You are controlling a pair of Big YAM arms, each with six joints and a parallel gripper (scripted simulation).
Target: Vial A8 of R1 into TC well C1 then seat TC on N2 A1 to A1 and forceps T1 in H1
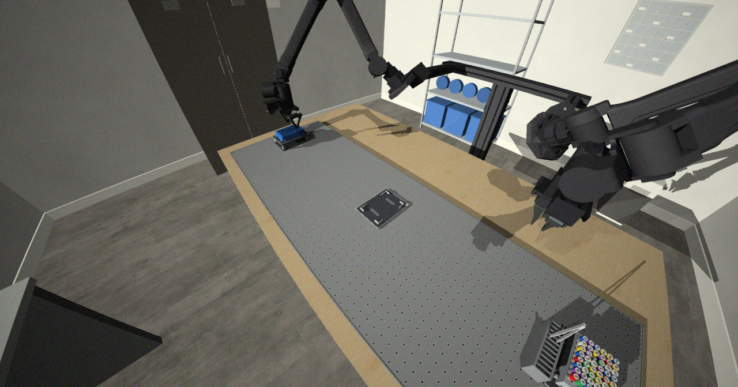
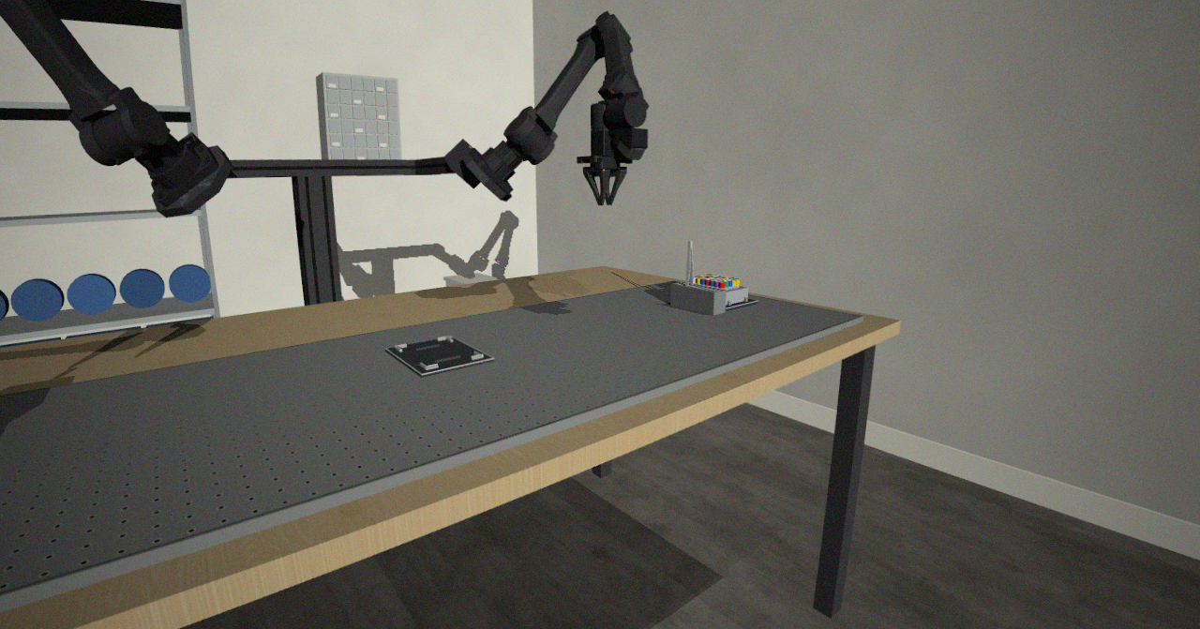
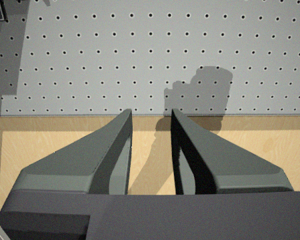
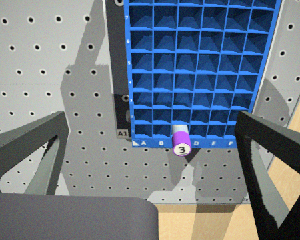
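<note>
The purple-capped vial lies 4 cm behind my right hand, 2 cm to the right of it and 4 cm below it. From my right hand the other things lie so: grey slotted holder H1: 6 cm ahead, 122 cm to the left, 10 cm below; then blue tube carrier TC: 1 cm ahead, 3 cm to the right, 6 cm below; then raised nest N2: 1 cm ahead, 3 cm to the right, 8 cm below.
</note>
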